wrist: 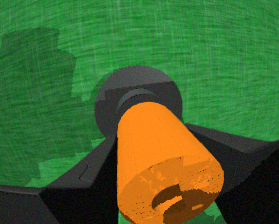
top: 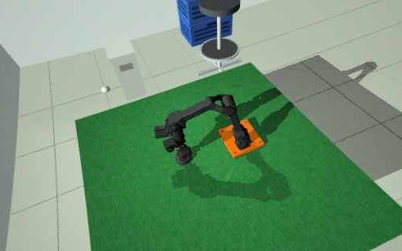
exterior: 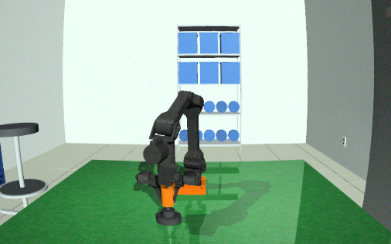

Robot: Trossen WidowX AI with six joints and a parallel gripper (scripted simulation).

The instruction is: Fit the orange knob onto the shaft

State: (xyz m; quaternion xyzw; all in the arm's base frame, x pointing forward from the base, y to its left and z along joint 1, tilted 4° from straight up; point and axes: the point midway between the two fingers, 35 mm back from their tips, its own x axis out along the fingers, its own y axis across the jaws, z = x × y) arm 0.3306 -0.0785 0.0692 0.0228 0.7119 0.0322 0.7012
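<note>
Right now the orange knob is 20 mm above my gripper tip. Round my gripper tip: dark round pedestal (40 mm below).
</note>
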